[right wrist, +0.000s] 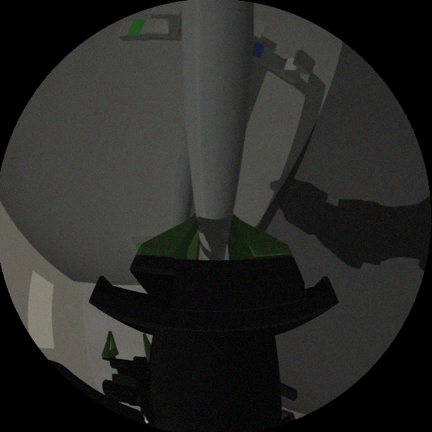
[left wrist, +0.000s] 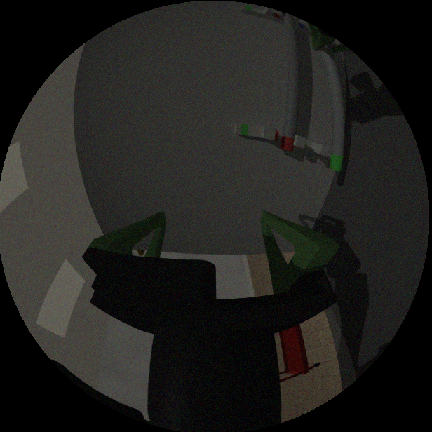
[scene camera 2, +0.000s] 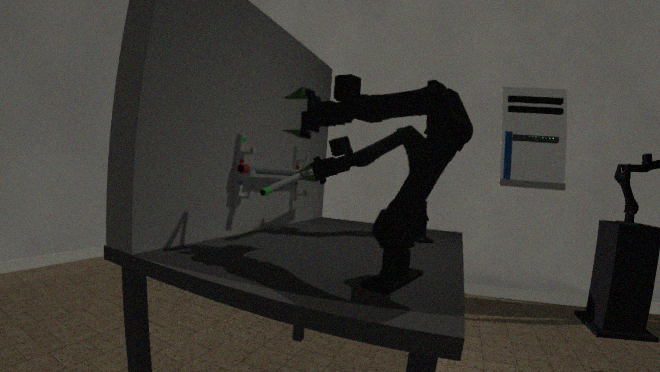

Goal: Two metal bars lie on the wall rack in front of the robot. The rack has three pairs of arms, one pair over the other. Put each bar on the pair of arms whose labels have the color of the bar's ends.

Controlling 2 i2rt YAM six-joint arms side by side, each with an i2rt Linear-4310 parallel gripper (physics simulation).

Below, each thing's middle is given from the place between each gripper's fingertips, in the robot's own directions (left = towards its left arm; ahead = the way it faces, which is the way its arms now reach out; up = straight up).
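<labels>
From my left hand, the green-ended bar [right wrist: 217, 50] is 30 cm to the right, 7 cm ahead and 17 cm below.
My right hand, meanwhile, is 2 cm past the bar.
</labels>
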